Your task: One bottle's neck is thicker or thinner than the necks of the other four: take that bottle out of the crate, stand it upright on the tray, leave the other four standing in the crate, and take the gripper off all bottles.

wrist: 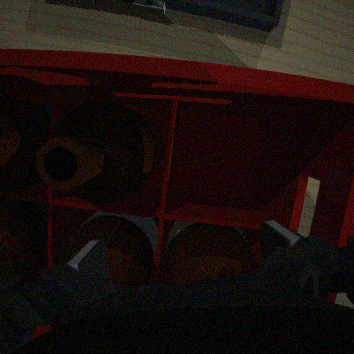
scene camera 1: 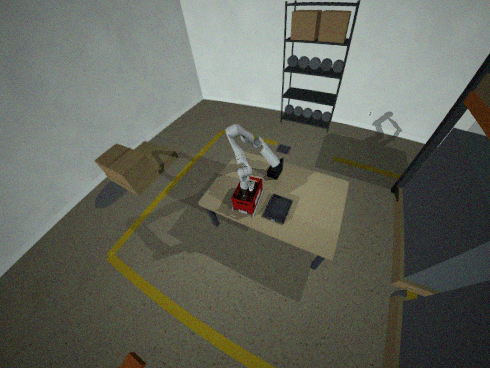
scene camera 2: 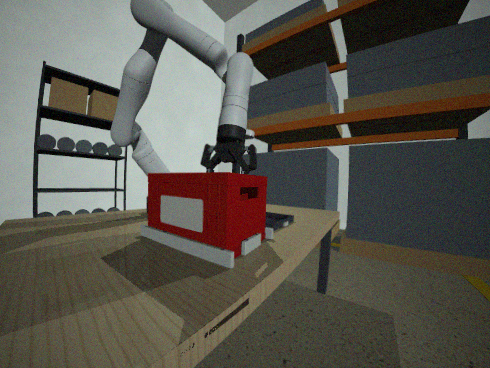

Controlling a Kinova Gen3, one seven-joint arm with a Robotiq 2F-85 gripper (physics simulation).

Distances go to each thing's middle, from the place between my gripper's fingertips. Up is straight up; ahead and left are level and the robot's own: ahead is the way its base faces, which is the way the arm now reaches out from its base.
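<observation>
Dark tray (wrist: 263, 22) in sight: 14 cm below my hand, 8 cm behind it, 28 cm to the left of it.
</observation>
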